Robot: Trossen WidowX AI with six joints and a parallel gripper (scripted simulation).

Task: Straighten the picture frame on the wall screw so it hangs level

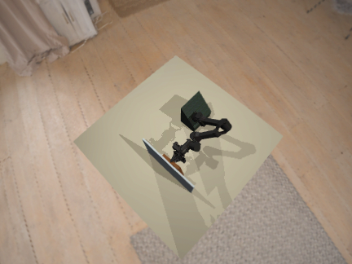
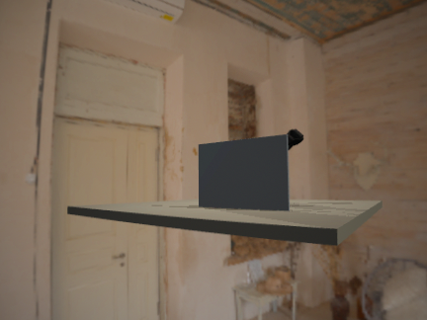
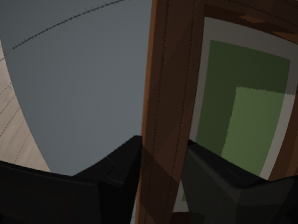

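Now: the picture frame 5 cm below my gripper tip, 1 cm to the left of it and 1 cm ahead of it. From my gripper tip the other things lie so: grey-blue wall panel: 7 cm below, 2 cm ahead.
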